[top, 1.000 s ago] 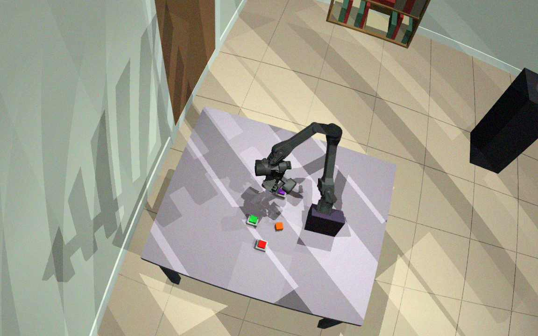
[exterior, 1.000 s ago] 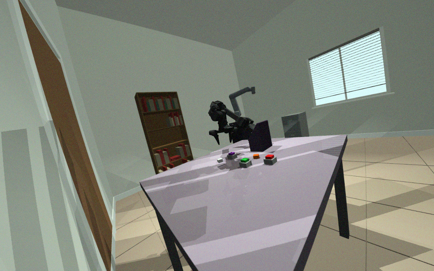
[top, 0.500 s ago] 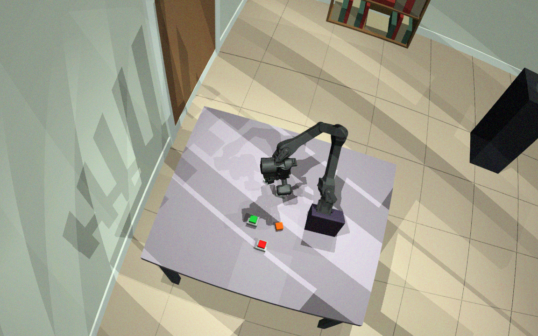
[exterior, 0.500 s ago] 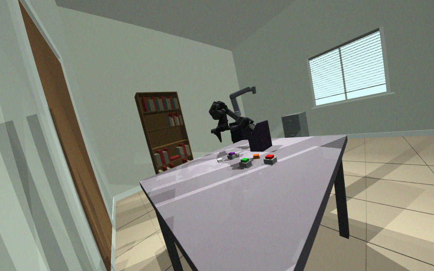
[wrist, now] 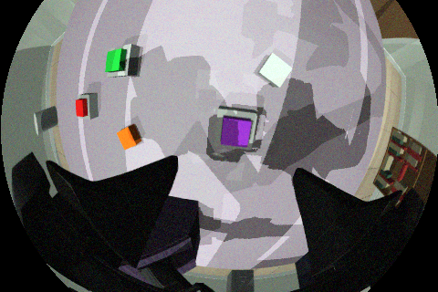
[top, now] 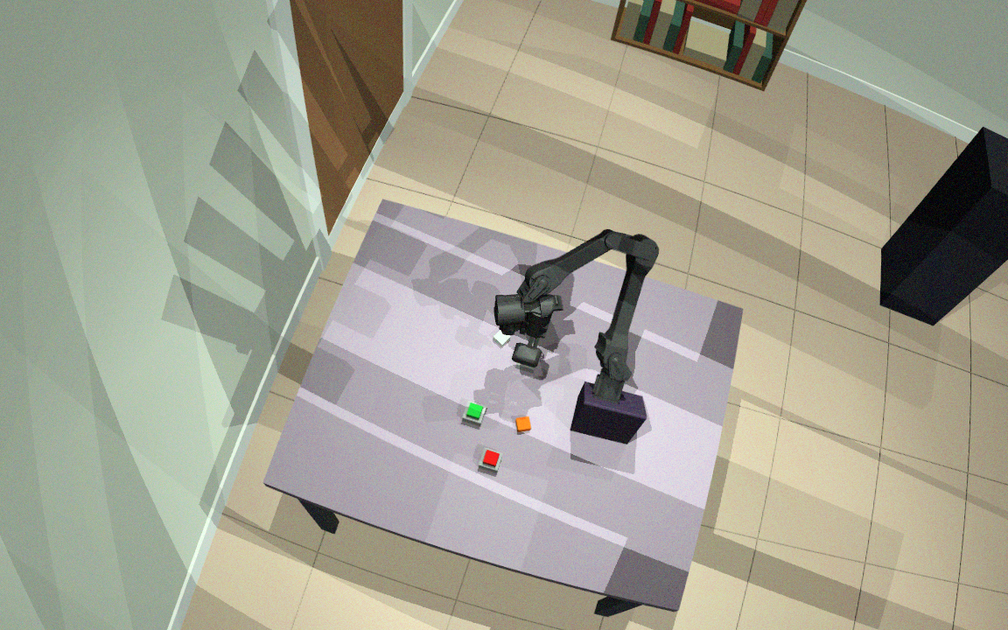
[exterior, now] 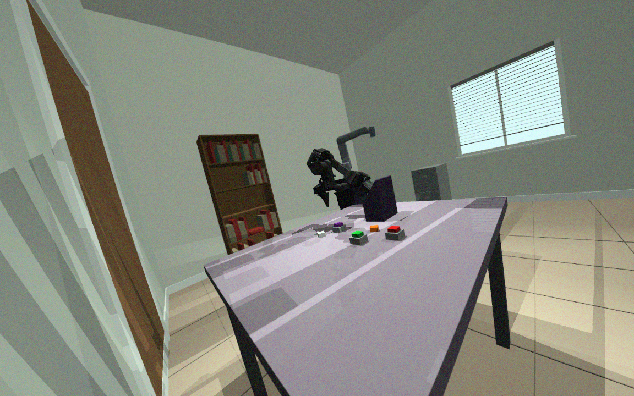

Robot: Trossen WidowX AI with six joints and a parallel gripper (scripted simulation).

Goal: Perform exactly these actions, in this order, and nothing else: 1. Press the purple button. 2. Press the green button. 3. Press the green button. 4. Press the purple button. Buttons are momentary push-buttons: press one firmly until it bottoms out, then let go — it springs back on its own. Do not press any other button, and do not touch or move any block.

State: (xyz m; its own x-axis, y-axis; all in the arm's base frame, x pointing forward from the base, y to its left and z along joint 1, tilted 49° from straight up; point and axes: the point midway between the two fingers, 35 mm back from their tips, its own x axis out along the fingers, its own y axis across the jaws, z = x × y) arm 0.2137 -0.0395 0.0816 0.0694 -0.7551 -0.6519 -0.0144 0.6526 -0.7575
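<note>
My gripper tip is 9 cm above the purple button. The rest, counted from my gripper tip: white block (8 cm ahead, 4 cm to the right, 11 cm below); green button (8 cm ahead, 18 cm to the left, 9 cm below); orange block (4 cm behind, 17 cm to the left, 11 cm below).
</note>
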